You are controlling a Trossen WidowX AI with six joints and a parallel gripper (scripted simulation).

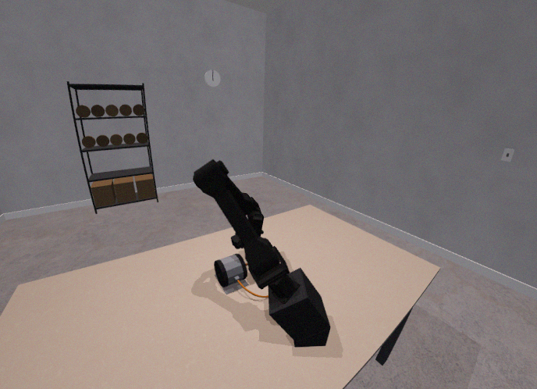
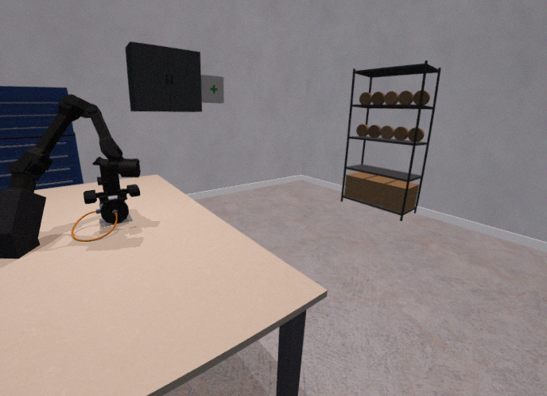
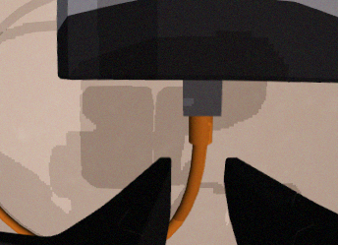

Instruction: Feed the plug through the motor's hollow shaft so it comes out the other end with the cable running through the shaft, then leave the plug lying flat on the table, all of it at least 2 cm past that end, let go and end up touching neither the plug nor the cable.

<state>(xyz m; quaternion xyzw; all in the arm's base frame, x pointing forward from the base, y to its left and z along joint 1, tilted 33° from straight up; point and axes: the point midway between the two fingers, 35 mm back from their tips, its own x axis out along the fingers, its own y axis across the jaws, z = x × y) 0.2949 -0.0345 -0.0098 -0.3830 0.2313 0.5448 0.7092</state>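
My hand is 4 cm to the right of the dark grey plug and 4 cm above it.
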